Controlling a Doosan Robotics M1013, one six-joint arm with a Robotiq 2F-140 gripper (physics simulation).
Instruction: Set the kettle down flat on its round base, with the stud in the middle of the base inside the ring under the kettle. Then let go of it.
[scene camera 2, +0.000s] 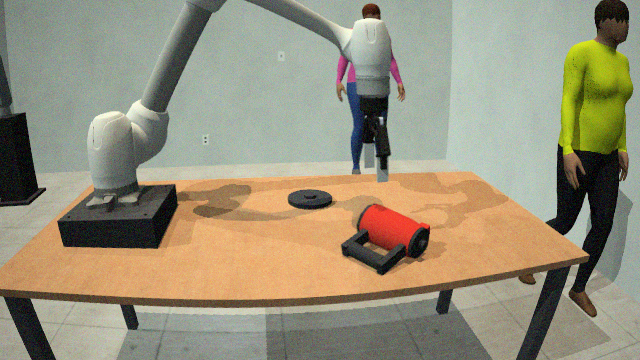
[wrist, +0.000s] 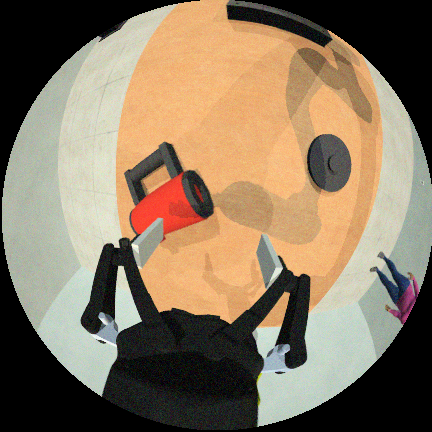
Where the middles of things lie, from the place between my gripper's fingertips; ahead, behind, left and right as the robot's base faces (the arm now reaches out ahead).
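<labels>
There is the round black base (scene camera 2: 308, 198), and with it as my reference, my gripper is 16 cm above it, 12 cm past it and 27 cm to the right of it.
</labels>
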